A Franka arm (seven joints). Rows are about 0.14 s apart.
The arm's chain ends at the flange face. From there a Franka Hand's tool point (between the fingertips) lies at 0.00 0.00 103.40 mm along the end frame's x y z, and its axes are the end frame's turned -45 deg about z.
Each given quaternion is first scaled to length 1.
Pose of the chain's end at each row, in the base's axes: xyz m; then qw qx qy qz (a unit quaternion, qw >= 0):
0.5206 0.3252 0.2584 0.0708 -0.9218 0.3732 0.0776
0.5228 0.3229 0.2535 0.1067 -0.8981 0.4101 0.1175
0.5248 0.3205 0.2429 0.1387 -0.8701 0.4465 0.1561
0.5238 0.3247 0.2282 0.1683 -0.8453 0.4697 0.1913
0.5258 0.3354 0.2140 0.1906 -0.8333 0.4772 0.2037
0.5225 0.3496 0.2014 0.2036 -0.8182 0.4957 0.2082
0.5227 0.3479 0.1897 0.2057 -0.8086 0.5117 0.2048
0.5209 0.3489 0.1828 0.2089 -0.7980 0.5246 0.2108
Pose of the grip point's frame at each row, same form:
0.5113 0.3447 0.1573 0.0951 -0.9944 -0.0080 0.0446
0.5100 0.3527 0.1553 0.1435 -0.9867 0.0352 0.0677
0.5095 0.3599 0.1485 0.1879 -0.9747 0.0795 0.0911
0.5067 0.3727 0.1382 0.2287 -0.9607 0.1105 0.1123
0.5095 0.3884 0.1267 0.2541 -0.9525 0.1220 0.1153
0.5081 0.4054 0.1155 0.2678 -0.9456 0.1449 0.1144
0.5102 0.4040 0.1037 0.2684 -0.9429 0.1633 0.1105
0.5088 0.4062 0.0976 0.2737 -0.9380 0.1793 0.1148

